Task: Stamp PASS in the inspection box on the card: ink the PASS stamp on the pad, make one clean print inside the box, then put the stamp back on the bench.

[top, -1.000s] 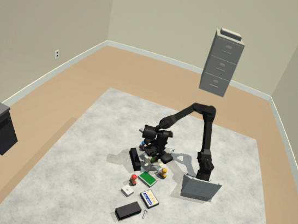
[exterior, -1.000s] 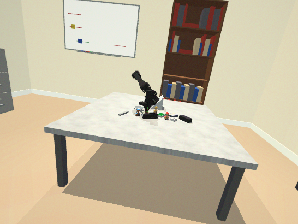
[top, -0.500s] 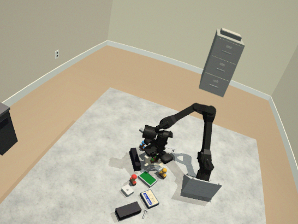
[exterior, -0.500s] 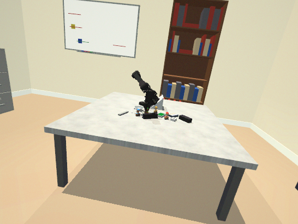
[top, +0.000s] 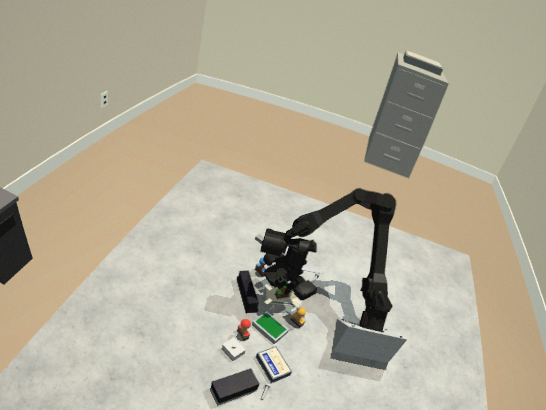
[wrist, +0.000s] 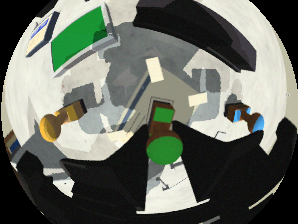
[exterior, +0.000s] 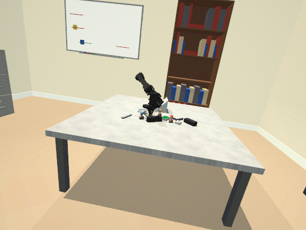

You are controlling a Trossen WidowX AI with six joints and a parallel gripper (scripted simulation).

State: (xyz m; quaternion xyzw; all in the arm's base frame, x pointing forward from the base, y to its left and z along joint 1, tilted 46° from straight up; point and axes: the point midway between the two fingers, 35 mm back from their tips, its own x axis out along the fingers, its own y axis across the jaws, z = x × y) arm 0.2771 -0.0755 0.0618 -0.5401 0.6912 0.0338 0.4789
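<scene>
Now: gripper tip right at the green-knob stamp. Round my gripper tip: long black block: 10 cm ahead, 4 cm to the left, 1 cm below; then blue-knob stamp: 9 cm ahead, 7 cm to the right; then yellow-knob stamp: 8 cm to the left, 7 cm behind.
</scene>
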